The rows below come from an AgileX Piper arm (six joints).
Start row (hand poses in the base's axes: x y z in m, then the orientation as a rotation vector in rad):
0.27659 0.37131 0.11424 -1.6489 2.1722 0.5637
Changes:
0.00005 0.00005 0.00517 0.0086 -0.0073 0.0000
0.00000 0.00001 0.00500 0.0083 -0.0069 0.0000
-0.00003 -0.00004 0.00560 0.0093 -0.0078 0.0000
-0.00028 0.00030 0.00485 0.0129 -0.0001 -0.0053
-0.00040 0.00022 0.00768 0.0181 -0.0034 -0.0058
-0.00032 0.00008 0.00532 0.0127 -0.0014 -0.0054
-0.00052 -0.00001 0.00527 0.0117 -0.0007 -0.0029
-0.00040 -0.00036 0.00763 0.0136 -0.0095 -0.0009
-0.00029 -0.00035 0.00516 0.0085 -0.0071 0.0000
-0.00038 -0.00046 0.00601 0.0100 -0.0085 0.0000
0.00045 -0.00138 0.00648 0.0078 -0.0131 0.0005
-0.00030 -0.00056 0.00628 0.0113 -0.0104 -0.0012
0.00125 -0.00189 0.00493 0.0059 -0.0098 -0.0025
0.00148 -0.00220 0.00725 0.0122 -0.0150 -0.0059
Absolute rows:
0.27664 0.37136 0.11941 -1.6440 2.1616 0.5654
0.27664 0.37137 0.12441 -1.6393 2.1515 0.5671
0.27661 0.37133 0.13001 -1.6340 2.1402 0.5689
0.27633 0.37163 0.13486 -1.6210 2.1358 0.5798
0.27593 0.37185 0.14254 -1.6046 2.1261 0.5925
0.27561 0.37193 0.14786 -1.5916 2.1208 0.6018
0.27509 0.37192 0.15313 -1.5820 2.1149 0.6115
0.27469 0.37156 0.16076 -1.5735 2.1001 0.6156
0.27440 0.37121 0.16592 -1.5688 2.0896 0.6173
0.27402 0.37075 0.17193 -1.5633 2.0772 0.6191
0.27447 0.36937 0.17841 -1.5595 2.0625 0.6148
0.27417 0.36881 0.18469 -1.5518 2.0487 0.6156
0.27542 0.36692 0.18962 -1.5457 2.0395 0.6114
0.27690 0.36472 0.19687 -1.5323 2.0249 0.6071

